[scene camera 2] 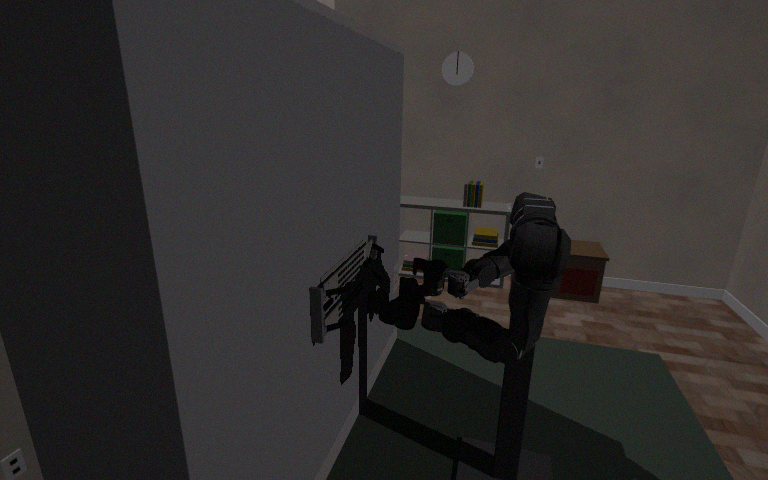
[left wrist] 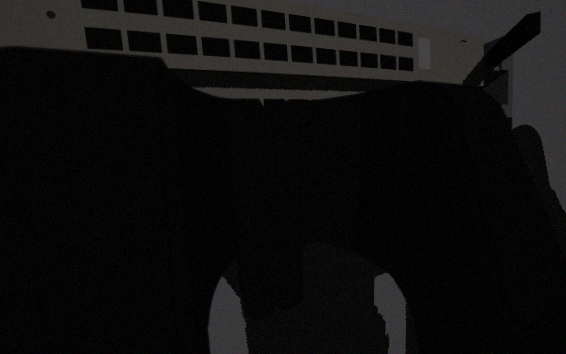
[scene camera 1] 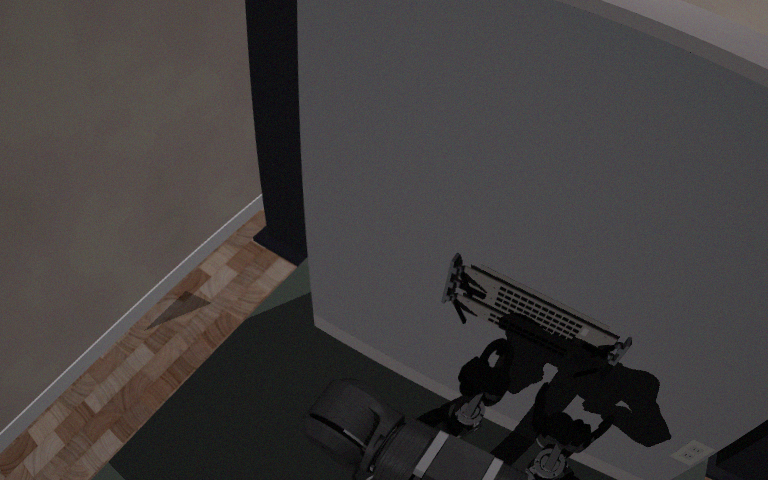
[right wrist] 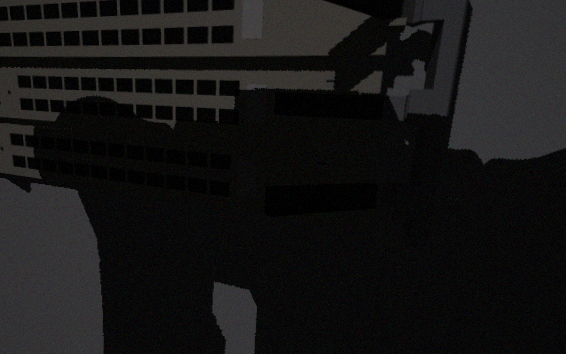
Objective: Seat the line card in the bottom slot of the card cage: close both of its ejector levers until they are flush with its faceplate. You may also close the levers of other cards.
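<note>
The card cage (scene camera 1: 451, 278) (scene camera 2: 317, 314) (right wrist: 446, 60) is on the grey wall, with pale perforated cards. The bottom line card (right wrist: 20, 150) is mostly in shadow. Its lower left lever (scene camera 1: 461, 311) (scene camera 2: 338, 326) stands out from the faceplate. Its right lever (right wrist: 320, 200) shows as a dark bar; I cannot tell whether it is flush. The top card's right lever (left wrist: 515, 42) stands out. My left gripper (scene camera 1: 500, 341) (scene camera 2: 374, 300) (left wrist: 264, 150) is shut and empty in front of the cage's lower middle. My right gripper (scene camera 1: 577, 403) (scene camera 2: 417, 269) is open, back from the cage's right end.
The grey wall (scene camera 1: 481, 141) (scene camera 2: 254, 169) stands behind the cage. Dark arm shadows cover the lower cards and the wall below. My two forearms are close together. A white shelf unit (scene camera 2: 453, 203) and a brown cabinet (scene camera 2: 589, 249) stand far back.
</note>
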